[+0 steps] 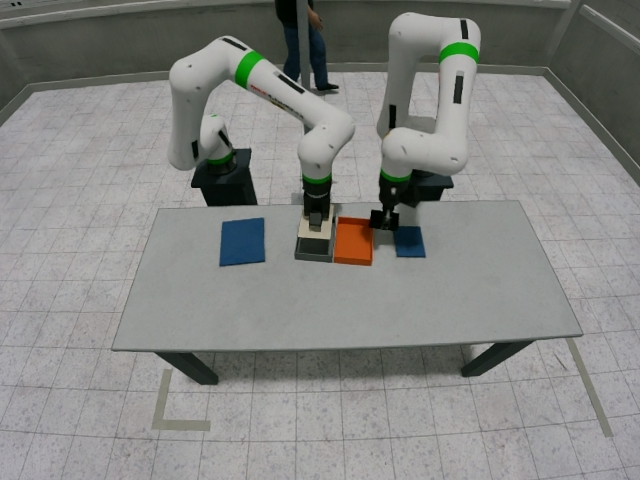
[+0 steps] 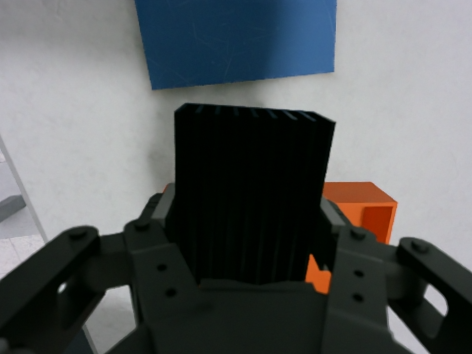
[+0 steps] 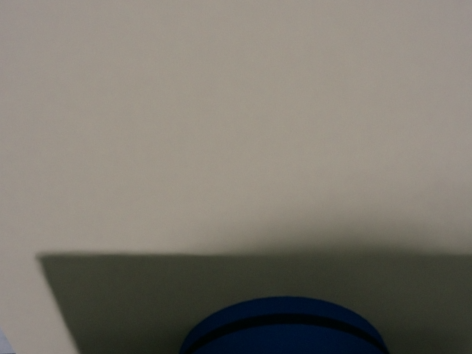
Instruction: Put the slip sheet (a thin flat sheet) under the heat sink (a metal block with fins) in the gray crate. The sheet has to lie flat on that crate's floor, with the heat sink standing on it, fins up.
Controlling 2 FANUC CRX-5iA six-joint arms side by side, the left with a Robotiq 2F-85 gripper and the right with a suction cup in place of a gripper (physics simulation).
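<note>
The heat sink, a black finned block, is held above the table between the right edge of the orange crate and the small blue mat. My left gripper is shut on it. Which way its fins point is too dark to tell. The slip sheet, cream and thin, hangs roughly level from my right suction cup, over the back part of the gray crate. The sheet and arm hide that part of the crate; its front interior shows.
An orange crate stands close beside the gray crate, on its right. A small blue mat lies farther right, and a larger blue mat lies left of the gray crate. Both arms reach in over the table's back edge.
</note>
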